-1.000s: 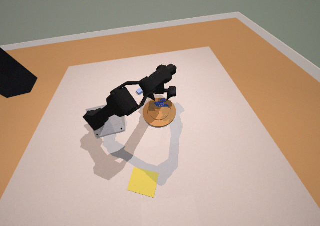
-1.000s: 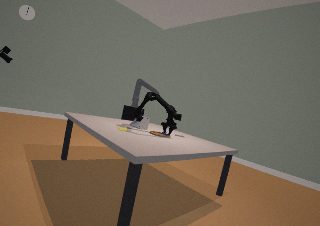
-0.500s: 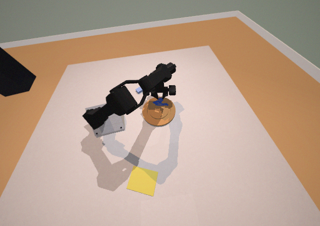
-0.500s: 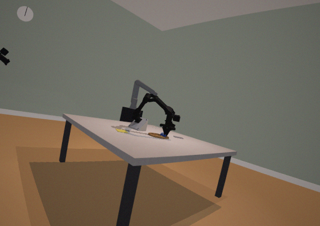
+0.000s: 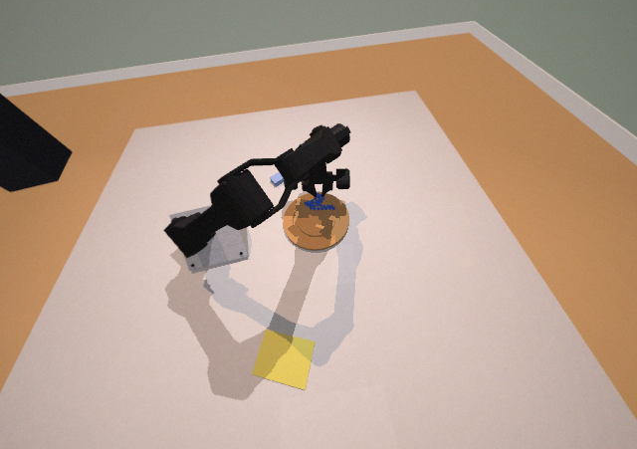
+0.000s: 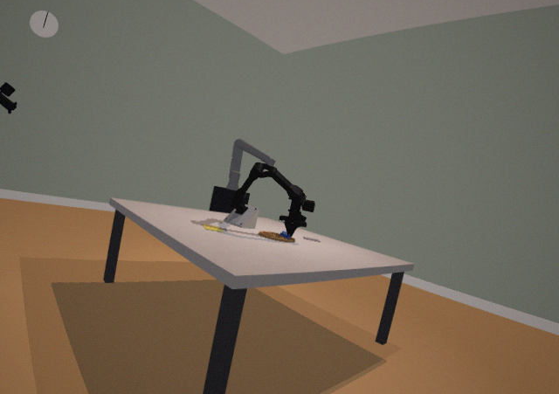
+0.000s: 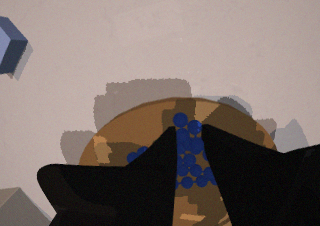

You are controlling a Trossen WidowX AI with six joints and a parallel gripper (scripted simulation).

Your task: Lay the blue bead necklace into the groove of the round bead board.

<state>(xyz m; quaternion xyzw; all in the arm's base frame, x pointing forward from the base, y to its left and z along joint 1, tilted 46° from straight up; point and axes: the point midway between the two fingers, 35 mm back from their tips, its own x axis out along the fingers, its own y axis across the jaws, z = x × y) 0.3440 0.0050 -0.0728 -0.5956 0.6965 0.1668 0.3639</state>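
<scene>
My gripper tip is 30 mm past the round bead board, 70 mm to the left of it and 10 mm above it. Round my gripper tip: yellow square patch 190 mm behind, 400 mm to the right, 20 mm below; then flat grey tile 10 mm ahead, 230 mm to the left, 20 mm below; then light blue cube 120 mm behind, 120 mm to the left, 10 mm below.
</scene>
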